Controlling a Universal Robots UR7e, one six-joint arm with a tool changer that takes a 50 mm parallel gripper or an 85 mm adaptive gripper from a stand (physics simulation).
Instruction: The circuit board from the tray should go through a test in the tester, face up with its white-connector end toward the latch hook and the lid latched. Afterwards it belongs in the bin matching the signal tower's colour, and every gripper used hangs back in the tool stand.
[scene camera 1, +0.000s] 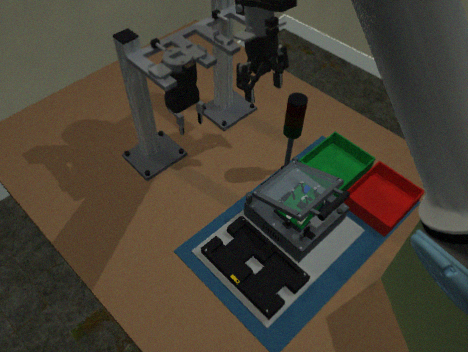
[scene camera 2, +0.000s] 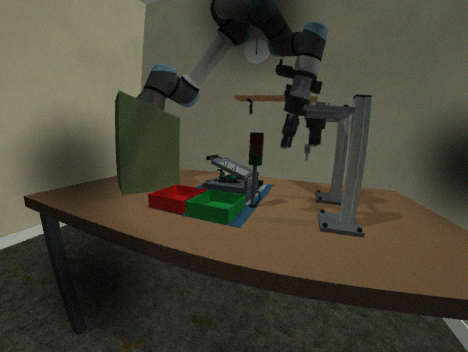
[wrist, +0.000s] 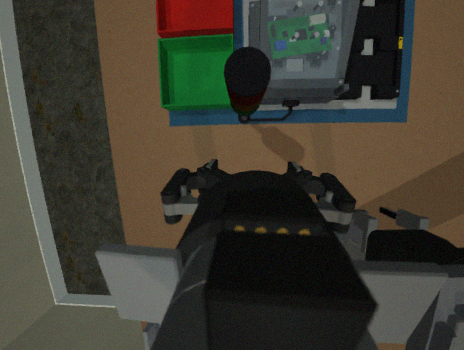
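Pixels of known places: hand, tool point: (scene camera 2: 300, 93); arm's base, link origin: (scene camera 2: 147, 110).
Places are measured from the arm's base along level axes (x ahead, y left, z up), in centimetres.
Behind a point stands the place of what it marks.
Note:
The circuit board (scene camera 1: 301, 197) (scene camera 2: 229, 177) (wrist: 300, 37) is face up in the tester (scene camera 1: 300, 251) @(z -29.8, x 31.5, y 17.3 cm), under the lid (scene camera 1: 269, 186) @(z -25.2, x 47.3, y 14.5 cm) (scene camera 2: 232, 167) @(z -23.3, x 43.6, y 6.7 cm), which stands partly raised. The board looks slightly askew; its seating is unclear. The black tray (scene camera 1: 227, 257) @(z -33.8, x 41.1, y 30.6 cm) (wrist: 375, 75) @(z -33.8, x 42.2, y 29.1 cm) holds no board. The signal tower (scene camera 1: 295, 116) @(z -13.1, x 53.3, y 3.6 cm) (scene camera 2: 256, 149) @(z -15.3, x 56.0, y 0.1 cm) (wrist: 247, 75) @(z -9.8, x 55.4, y 2.1 cm) shows dark red and green segments, none clearly lit. My adaptive gripper (scene camera 1: 264, 90) (scene camera 2: 286, 146) (wrist: 253, 166) is open and empty, high at the tool stand (scene camera 1: 135, 95) @(z -12.4, x 79.4, y 31.4 cm) (scene camera 2: 355, 165) @(z -17.1, x 86.1, y 1.1 cm). The parallel gripper (scene camera 1: 182, 90) (scene camera 2: 315, 131) (wrist: 410, 245) hangs in the stand beside it.
The green bin (scene camera 1: 337, 161) @(z -35.0, x 49.2, y -11.8 cm) (scene camera 2: 216, 211) @(z -32.1, x 52.3, y -16.5 cm) (wrist: 197, 72) @(z -35.0, x 46.5, y -10.1 cm) and red bin (scene camera 1: 385, 197) @(z -35.0, x 33.0, y -13.8 cm) (scene camera 2: 167, 199) @(z -31.4, x 35.5, y -19.3 cm) (wrist: 195, 17) @(z -35.0, x 34.7, y -12.1 cm) stand beside the tester and appear empty. The signal tower rises between the tester and the stand. A green panel (scene camera 2: 149, 145) @(z -15.9, x 12.4, y -8.2 cm) stands near the arm's base.

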